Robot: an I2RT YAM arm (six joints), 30 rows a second.
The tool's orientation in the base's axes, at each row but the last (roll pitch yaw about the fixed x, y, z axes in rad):
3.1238, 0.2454, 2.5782
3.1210, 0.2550, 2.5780
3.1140, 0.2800, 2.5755
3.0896, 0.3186, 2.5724
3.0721, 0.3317, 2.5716
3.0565, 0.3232, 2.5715
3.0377, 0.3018, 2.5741
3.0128, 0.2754, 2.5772
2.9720, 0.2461, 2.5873
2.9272, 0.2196, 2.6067
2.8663, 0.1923, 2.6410
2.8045, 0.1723, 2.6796
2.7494, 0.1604, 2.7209
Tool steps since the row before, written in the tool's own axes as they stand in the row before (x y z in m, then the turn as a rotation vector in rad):
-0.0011, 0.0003, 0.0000, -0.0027, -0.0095, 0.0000
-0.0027, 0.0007, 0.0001, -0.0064, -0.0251, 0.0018
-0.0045, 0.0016, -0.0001, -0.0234, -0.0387, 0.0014
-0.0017, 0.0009, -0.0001, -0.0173, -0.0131, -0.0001
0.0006, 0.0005, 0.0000, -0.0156, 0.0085, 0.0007
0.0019, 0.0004, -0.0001, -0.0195, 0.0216, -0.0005
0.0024, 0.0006, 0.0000, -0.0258, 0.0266, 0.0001
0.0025, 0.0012, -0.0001, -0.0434, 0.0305, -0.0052
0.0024, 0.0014, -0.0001, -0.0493, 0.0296, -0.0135
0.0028, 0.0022, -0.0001, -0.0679, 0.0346, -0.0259
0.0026, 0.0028, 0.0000, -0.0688, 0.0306, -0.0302
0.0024, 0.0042, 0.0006, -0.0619, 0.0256, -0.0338
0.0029, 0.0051, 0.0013, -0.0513, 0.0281, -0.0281
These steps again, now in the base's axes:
0.0011, -0.0003, 0.0003, -0.0028, -0.0095, 0.0005
0.0026, -0.0008, 0.0006, -0.0077, -0.0248, -0.0006
0.0045, -0.0010, 0.0014, -0.0012, -0.0450, 0.0041
0.0018, -0.0001, 0.0007, 0.0069, -0.0200, 0.0049
-0.0002, 0.0007, -0.0002, 0.0170, -0.0008, 0.0050
-0.0013, 0.0013, -0.0005, 0.0265, 0.0085, 0.0084
-0.0016, 0.0017, -0.0007, 0.0343, 0.0095, 0.0102
-0.0015, 0.0023, -0.0004, 0.0490, 0.0040, 0.0205
-0.0013, 0.0024, -0.0003, 0.0510, 0.0000, 0.0298
-0.0014, 0.0033, -0.0001, 0.0653, -0.0058, 0.0467
-0.0011, 0.0037, 0.0003, 0.0632, -0.0104, 0.0498
-0.0004, 0.0048, 0.0004, 0.0542, -0.0125, 0.0504
-0.0006, 0.0060, 0.0003, 0.0471, -0.0044, 0.0444

